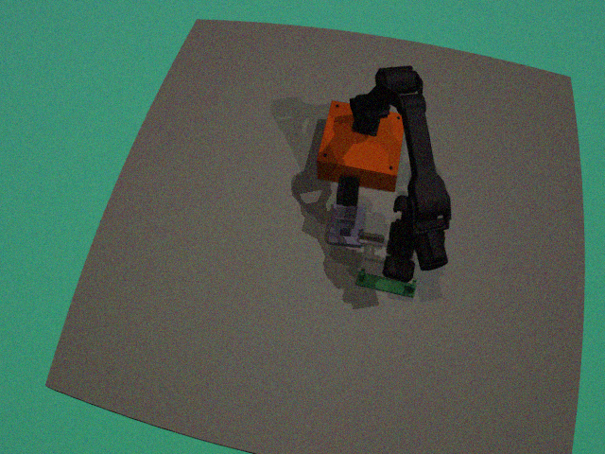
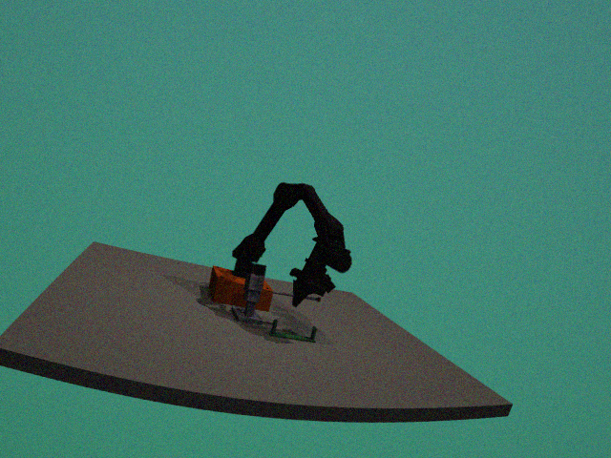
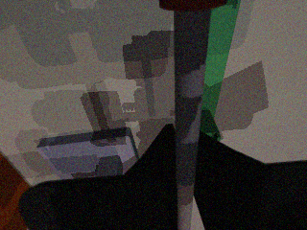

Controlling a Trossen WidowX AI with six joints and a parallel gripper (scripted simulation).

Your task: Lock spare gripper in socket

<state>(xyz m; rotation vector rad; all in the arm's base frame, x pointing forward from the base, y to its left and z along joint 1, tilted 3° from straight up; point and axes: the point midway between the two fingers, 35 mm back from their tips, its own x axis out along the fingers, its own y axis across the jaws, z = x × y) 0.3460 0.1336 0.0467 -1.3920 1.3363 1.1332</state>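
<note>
The grey mount is 120 mm to the right of my gripper tip, 80 mm behind it and 40 mm below it. Round my gripper tip: spare gripper: 120 mm to the right, 80 mm behind, 40 mm above; green rack: 70 mm below, 40 mm ahead, 10 mm to the left.
</note>
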